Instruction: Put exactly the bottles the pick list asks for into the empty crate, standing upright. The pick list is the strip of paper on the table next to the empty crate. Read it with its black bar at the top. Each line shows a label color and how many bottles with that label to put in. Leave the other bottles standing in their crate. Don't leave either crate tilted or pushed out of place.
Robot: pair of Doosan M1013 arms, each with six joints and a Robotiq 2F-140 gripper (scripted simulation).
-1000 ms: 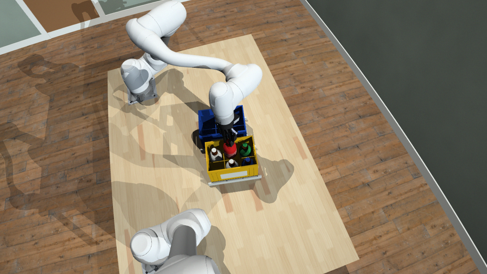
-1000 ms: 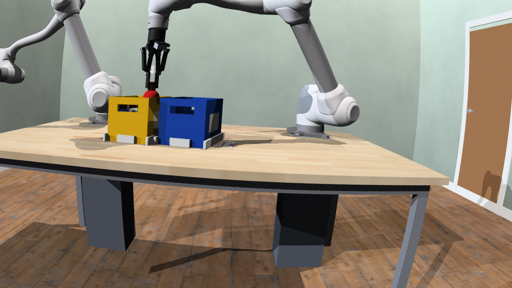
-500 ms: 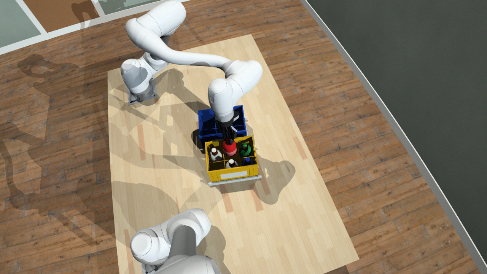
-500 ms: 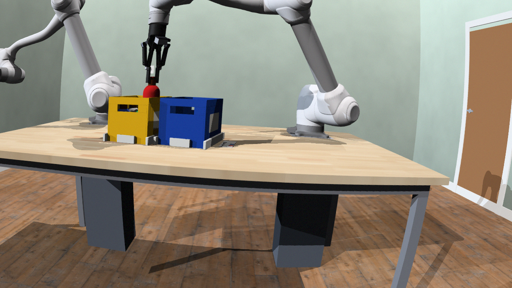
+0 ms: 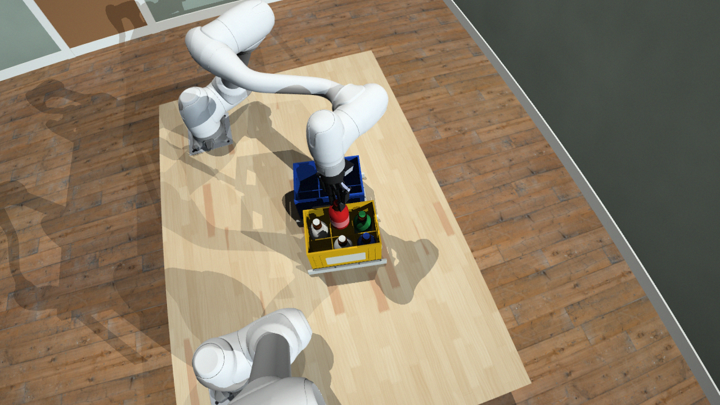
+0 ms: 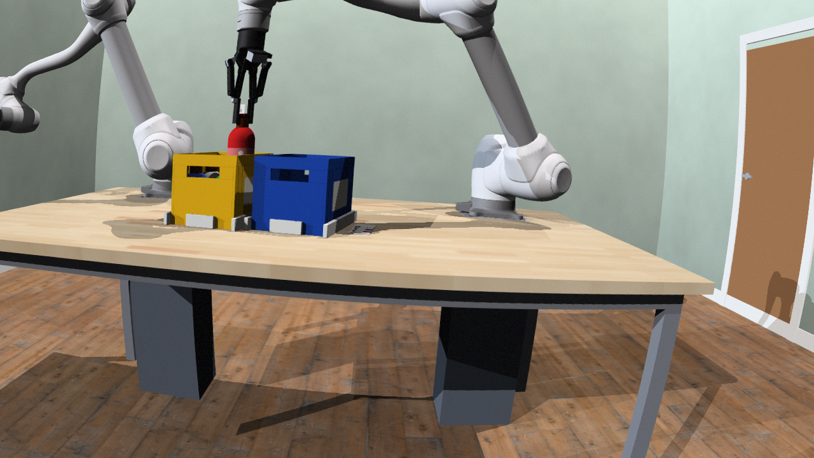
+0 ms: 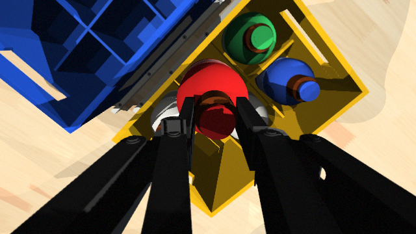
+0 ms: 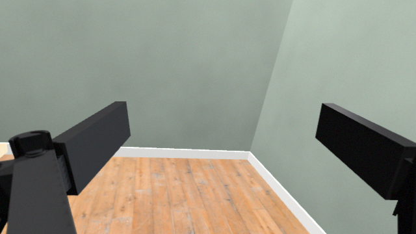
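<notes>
My left gripper is now 80 mm above the red bottle. The rest, counted from my left hand: green bottle 200 mm below, 80 mm ahead, 10 mm to the right; then blue bottle 200 mm below, 100 mm to the right, 70 mm ahead; then yellow crate 200 mm below, 40 mm to the right, 10 mm behind.
</notes>
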